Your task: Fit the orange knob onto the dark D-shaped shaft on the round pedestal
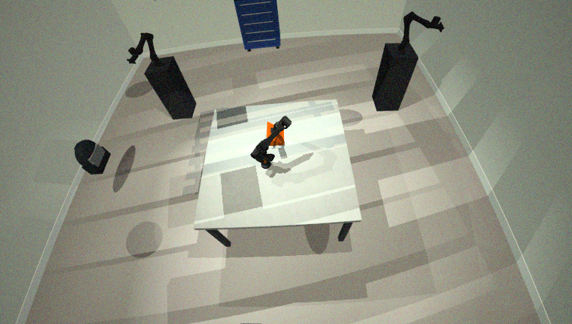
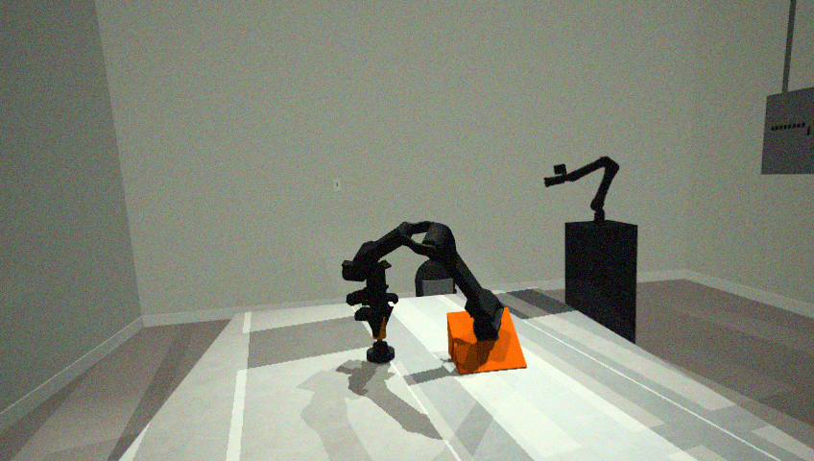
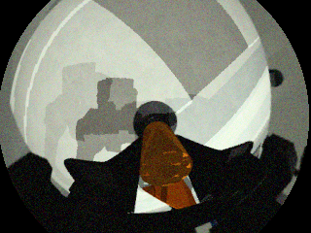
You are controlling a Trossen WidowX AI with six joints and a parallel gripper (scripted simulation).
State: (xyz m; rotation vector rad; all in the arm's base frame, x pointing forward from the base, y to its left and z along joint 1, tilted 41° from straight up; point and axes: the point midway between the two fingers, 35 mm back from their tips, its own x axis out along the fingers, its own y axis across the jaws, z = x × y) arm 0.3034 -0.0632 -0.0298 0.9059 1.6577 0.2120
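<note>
My gripper tip is now 2 cm below the orange knob. From my gripper tip the other things lie so: round dark pedestal 4 cm below.
</note>
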